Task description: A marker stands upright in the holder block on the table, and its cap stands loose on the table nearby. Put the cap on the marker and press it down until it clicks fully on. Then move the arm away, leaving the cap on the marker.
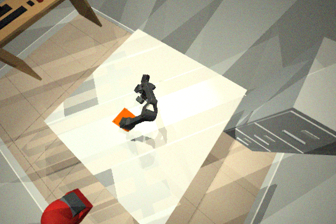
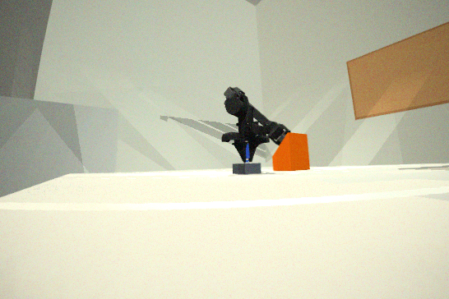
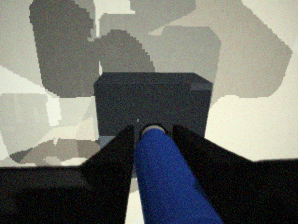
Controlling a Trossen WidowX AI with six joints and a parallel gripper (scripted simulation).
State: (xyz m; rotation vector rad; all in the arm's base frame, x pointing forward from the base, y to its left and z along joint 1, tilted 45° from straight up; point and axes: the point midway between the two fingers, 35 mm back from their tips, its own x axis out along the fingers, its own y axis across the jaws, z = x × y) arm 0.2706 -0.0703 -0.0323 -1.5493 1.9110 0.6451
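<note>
Now: the holder block 2 cm below my gripper tip and 1 cm to the right of it. Round my gripper tip: blue cap: 4 cm above, 1 cm to the right.
</note>
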